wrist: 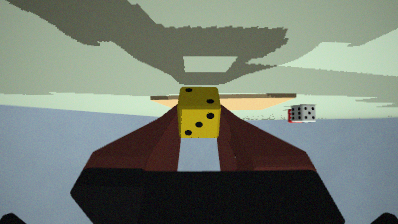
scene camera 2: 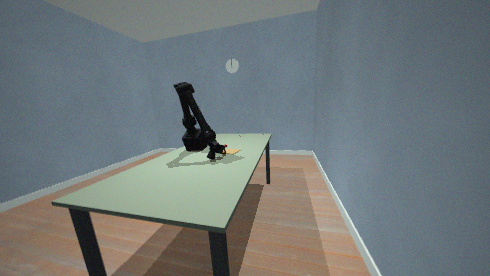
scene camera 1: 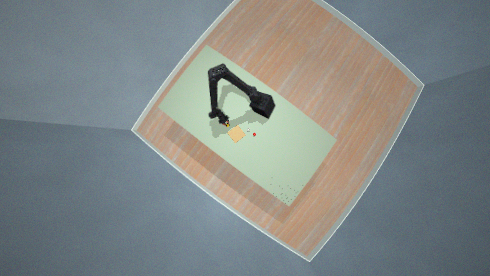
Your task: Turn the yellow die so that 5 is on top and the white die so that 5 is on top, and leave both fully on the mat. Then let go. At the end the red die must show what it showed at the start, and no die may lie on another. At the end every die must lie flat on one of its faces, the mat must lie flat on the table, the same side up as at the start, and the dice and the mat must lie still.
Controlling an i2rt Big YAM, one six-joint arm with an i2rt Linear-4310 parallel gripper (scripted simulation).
Observation:
I see my gripper (wrist: 198, 111), a tan mat (wrist: 230, 101) and a yellow die (wrist: 199, 108).

